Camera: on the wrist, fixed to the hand. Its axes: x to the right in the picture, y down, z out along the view.
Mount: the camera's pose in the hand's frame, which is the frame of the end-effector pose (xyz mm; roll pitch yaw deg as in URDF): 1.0 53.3 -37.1 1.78 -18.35 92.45
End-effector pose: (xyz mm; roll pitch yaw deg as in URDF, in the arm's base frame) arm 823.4 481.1 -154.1 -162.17 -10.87 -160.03
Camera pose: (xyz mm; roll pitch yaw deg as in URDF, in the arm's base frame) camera 804.6 540.4 -135.3 -165.69 35.95 115.03
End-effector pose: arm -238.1 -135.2 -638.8 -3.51 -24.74 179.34
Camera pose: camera -256.5 -185.9 -675.0 -23.42 -12.46 -82.18
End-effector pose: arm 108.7 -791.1 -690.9 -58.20 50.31 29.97
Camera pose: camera 67.7 -818.7 -733.1 60.57 22.18 154.02
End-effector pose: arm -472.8 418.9 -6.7 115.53 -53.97 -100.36
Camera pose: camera -453.3 467.4 31.8 -113.75 -23.00 128.46
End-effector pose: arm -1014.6 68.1 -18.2 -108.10 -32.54 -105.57
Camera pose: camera -1070.4 60.9 -50.7 -87.00 59.78 -105.04
